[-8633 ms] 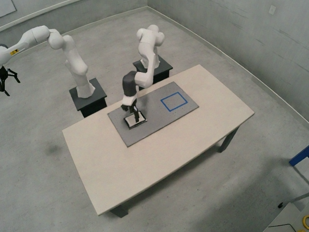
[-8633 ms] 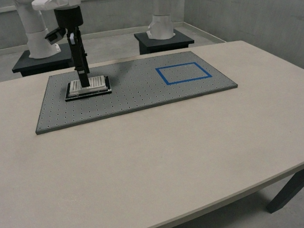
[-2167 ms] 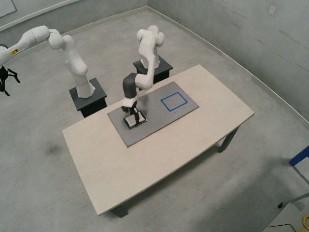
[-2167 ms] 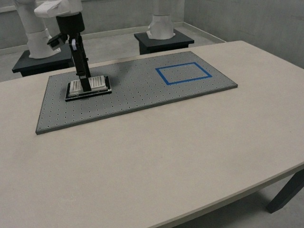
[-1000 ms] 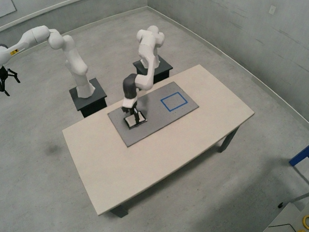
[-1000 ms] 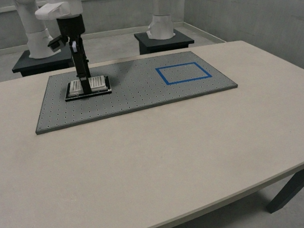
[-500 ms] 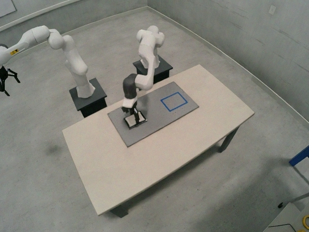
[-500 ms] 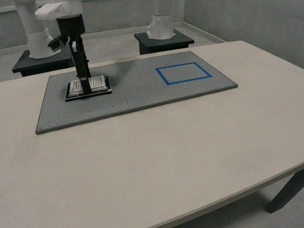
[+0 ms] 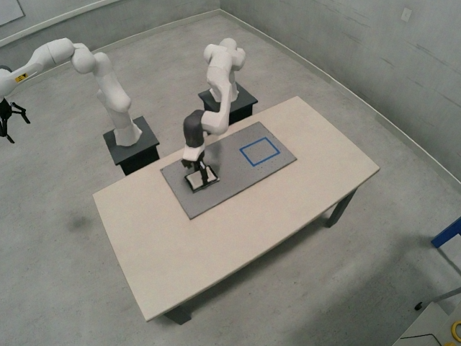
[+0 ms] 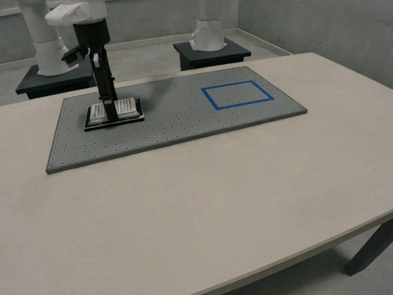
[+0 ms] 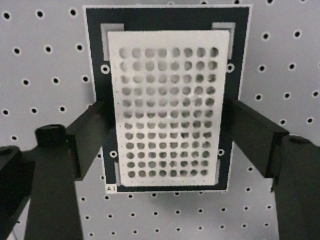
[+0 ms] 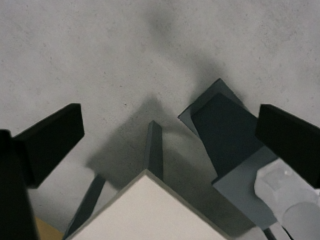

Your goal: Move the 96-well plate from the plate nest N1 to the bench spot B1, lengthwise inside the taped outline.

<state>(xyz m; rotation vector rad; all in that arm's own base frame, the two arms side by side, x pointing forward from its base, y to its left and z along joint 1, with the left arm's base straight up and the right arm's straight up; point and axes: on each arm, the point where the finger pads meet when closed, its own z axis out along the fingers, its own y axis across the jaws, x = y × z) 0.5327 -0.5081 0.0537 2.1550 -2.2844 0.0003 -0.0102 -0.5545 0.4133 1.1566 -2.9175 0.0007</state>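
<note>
Right now my left hand is 2 cm above the white 96-well plate. From my left hand the other things lie so: black plate nest: 3 cm below.
</note>
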